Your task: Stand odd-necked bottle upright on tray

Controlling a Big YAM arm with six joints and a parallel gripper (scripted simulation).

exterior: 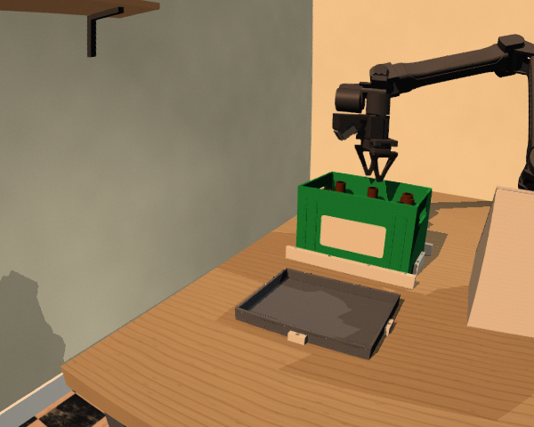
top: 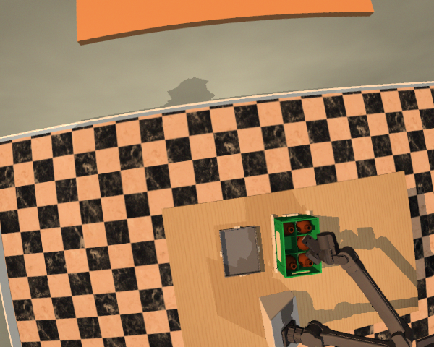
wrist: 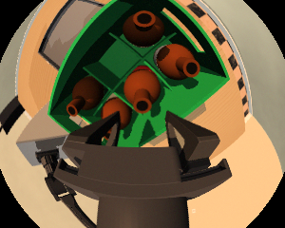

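My gripper is now 4 cm to the right of the green crate and 11 cm above it. Round my hand: dark grey tray (1 cm ahead, 32 cm to the left, 18 cm below).
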